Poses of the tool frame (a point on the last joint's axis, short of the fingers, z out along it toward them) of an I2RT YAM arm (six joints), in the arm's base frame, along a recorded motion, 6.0 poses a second.
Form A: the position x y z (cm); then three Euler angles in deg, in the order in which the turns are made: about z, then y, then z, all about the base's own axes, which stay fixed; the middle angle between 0 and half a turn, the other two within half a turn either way.
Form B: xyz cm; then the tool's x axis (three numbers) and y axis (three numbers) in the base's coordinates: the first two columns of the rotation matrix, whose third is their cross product. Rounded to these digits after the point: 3 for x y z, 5 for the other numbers.
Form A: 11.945 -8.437 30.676 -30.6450 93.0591 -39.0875
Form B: 11.945 -8.437 30.676 -0.35702 -0.36669 -0.85912 0.52134 0.68493 -0.50899
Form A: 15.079 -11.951 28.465 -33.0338 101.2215 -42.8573
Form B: 15.079 -11.951 28.465 -0.49038 -0.28864 -0.82232 0.49246 0.68671 -0.53471
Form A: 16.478 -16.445 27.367 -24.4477 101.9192 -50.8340
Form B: 16.478 -16.445 27.367 -0.43962 -0.11561 -0.89071 0.65182 0.64121 -0.40494
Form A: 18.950 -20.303 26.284 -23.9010 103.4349 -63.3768
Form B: 18.950 -20.303 26.284 -0.45739 0.00833 -0.88923 0.77513 0.49385 -0.39407
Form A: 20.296 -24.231 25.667 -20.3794 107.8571 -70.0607
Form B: 20.296 -24.231 25.667 -0.42539 0.15146 -0.89225 0.84480 0.42006 -0.33146
